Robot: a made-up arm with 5 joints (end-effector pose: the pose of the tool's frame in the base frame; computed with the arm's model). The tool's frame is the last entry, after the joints. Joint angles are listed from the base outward.
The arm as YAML. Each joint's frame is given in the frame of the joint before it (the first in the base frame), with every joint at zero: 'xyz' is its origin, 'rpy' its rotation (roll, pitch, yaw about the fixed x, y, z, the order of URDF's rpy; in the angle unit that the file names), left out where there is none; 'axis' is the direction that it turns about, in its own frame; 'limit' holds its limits. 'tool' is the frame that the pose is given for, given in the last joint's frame.
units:
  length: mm
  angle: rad
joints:
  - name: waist
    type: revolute
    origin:
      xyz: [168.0, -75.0, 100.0]
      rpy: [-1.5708, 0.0, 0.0]
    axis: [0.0, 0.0, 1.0]
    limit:
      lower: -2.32
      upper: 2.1
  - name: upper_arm
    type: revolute
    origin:
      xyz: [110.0, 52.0, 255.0]
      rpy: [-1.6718, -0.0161, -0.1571]
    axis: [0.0, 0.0, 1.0]
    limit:
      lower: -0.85
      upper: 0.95
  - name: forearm
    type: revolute
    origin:
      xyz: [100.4, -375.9, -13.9]
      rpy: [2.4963, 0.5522, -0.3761]
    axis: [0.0, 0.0, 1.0]
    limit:
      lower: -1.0
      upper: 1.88
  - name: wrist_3
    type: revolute
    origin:
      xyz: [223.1, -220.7, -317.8]
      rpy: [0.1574, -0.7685, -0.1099]
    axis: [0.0, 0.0, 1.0]
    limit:
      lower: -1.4
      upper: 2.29
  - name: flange
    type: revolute
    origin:
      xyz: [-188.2, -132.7, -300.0]
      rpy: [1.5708, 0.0, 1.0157]
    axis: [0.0, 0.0, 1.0]
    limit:
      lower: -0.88
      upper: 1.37
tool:
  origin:
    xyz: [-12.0, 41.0, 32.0]
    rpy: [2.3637, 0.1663, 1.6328]
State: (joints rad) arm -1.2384 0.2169 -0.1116 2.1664 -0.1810
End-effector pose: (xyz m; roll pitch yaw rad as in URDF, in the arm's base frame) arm 0.1661 0.1696 0.9556 -2.1280 1.3195 2.8433
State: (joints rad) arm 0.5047 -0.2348 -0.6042 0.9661 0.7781
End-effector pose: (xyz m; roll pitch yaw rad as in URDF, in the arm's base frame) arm 0.7999 -0.0142 -0.1291 2.5105 -0.4920 -2.3690
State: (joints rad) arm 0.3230 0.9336 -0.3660 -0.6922 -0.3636
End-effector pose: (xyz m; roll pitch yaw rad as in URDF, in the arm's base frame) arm 0.5528 -0.3787 -0.1859 1.5683 -0.1200 1.6741
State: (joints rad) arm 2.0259 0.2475 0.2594 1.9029 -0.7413
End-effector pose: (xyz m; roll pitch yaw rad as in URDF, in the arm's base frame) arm -0.0454 0.2616 -0.8271 2.7426 -1.2289 -1.5022
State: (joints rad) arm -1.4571 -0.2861 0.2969 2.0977 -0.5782
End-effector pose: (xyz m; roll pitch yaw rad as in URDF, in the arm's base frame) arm 0.1253 0.7379 0.8718 -0.0912 0.6806 -1.5739
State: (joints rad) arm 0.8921 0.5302 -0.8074 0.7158 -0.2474
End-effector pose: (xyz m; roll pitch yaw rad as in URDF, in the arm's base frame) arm 0.3124 -0.3219 -0.1645 3.1303 -0.0038 2.0369
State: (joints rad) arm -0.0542 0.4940 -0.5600 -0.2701 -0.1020
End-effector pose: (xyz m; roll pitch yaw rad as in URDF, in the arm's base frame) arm 0.7031 -0.2669 -0.0125 1.4857 0.3007 2.1277
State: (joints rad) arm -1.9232 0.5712 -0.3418 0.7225 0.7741
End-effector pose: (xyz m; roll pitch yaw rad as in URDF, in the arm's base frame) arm -0.1013 -0.3612 0.5156 -0.6021 1.2209 -0.1806
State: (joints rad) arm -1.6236 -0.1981 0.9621 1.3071 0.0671
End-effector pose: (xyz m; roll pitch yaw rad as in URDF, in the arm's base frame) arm 0.1787 0.8690 0.9512 -1.1877 0.6241 -2.5436
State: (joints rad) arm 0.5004 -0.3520 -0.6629 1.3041 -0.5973
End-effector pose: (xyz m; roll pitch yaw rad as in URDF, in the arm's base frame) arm 0.7892 0.0984 -0.1031 -2.9886 0.2065 2.8792
